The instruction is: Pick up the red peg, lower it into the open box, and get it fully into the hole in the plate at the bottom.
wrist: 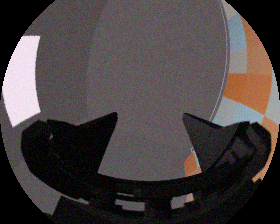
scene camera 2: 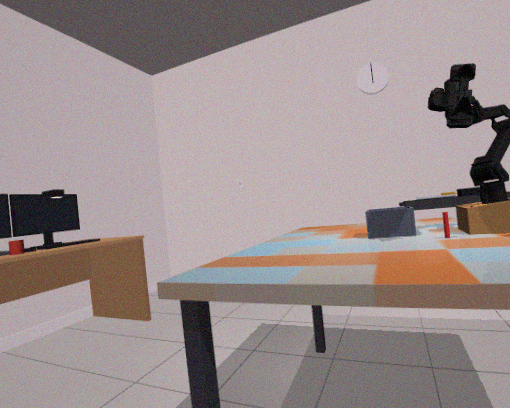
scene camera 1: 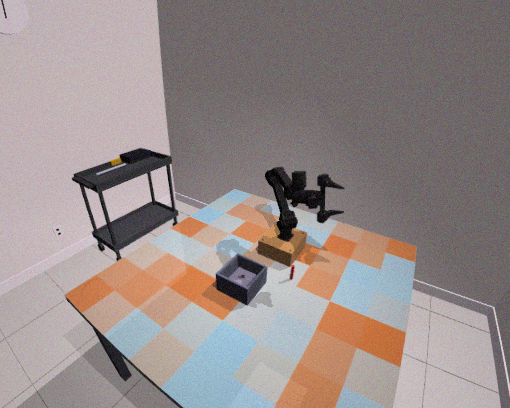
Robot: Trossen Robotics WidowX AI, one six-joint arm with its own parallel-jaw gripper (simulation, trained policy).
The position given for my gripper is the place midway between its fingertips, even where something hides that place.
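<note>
Gripper, mine (scene camera 2: 466,80), (wrist: 150,116), (scene camera 1: 344,200). Dark grey box (scene camera 1: 243,294), out of frame in the wrist view.
</note>
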